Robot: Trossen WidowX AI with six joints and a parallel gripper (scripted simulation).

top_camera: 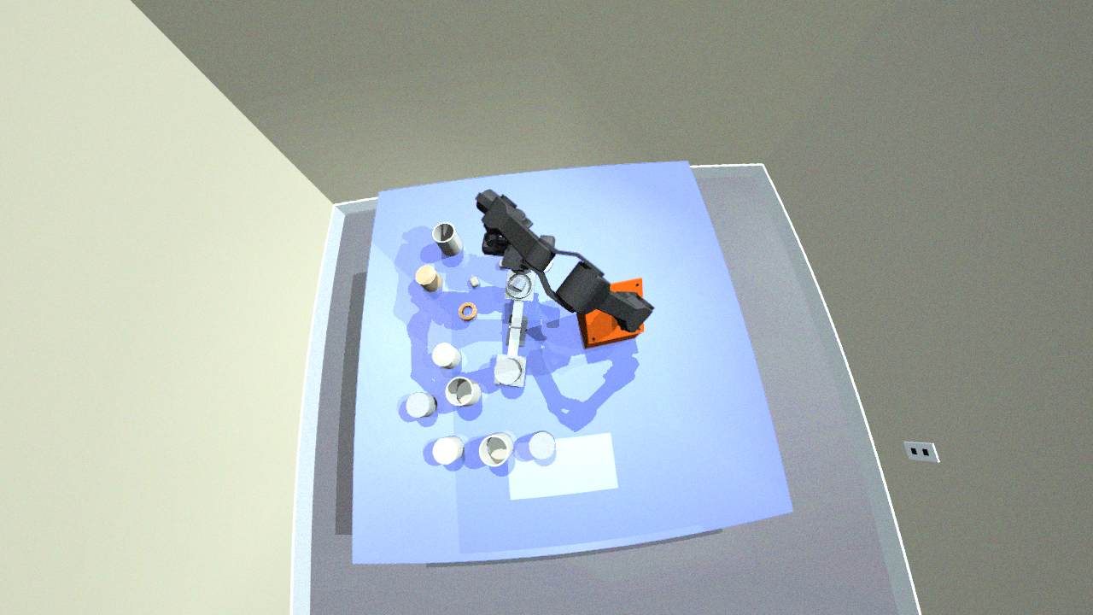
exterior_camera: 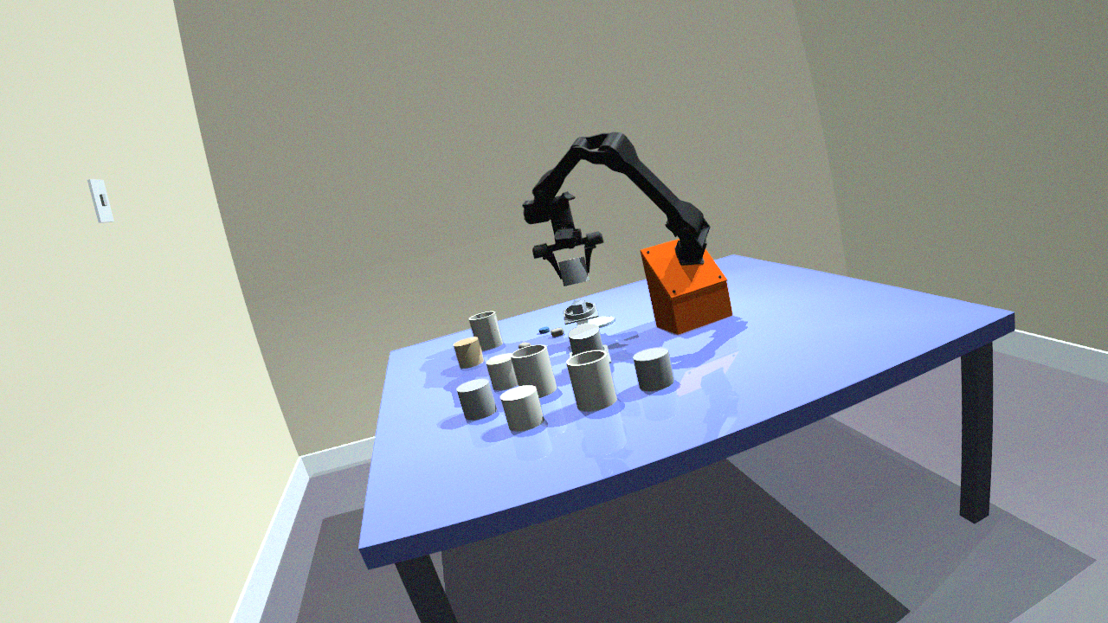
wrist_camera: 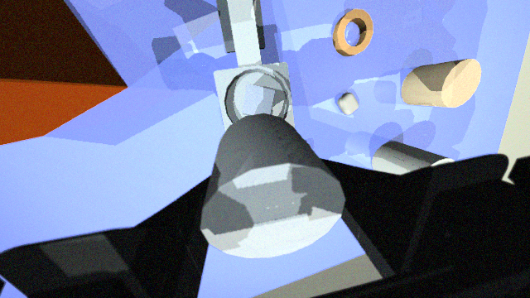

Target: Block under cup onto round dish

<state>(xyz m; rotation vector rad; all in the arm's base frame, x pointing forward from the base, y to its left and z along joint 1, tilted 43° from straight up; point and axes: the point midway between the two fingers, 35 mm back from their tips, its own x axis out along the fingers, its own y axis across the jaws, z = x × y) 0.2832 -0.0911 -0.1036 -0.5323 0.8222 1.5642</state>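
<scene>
Right now the round white dish is 40 mm behind my gripper tip, 80 mm to the right of it and 160 mm below it. From my gripper tip the other things lie so: blue piece 110 mm ahead, 150 mm to the right, 160 mm below; tan cup 320 mm ahead, 20 mm to the right, 130 mm below.
</scene>
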